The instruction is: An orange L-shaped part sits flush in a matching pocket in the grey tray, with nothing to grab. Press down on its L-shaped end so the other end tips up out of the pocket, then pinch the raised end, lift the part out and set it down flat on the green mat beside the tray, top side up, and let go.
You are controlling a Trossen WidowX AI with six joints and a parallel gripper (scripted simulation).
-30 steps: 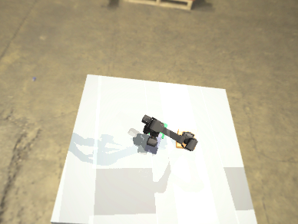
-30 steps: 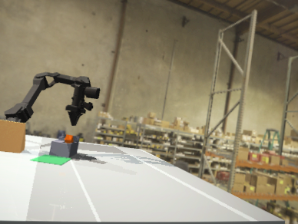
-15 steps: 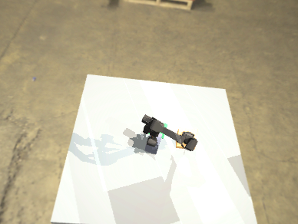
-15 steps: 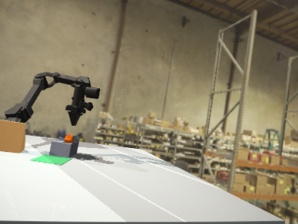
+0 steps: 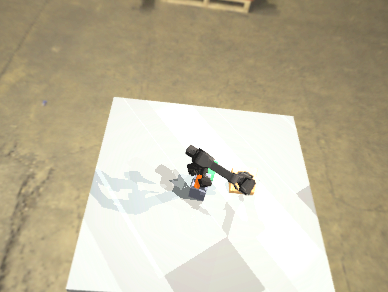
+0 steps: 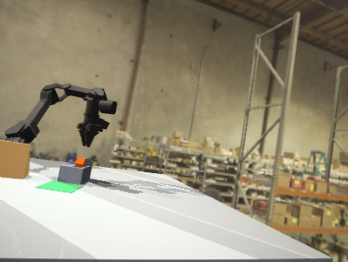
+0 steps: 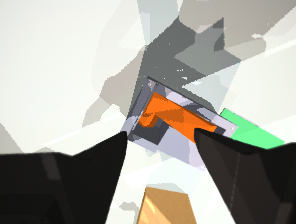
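The orange L-shaped part lies 10 cm below my gripper tip, 2 cm to the right of it and 2 cm behind it. The rest, counted from my gripper tip: green mat (19 cm to the right, 16 cm below, 7 cm behind).
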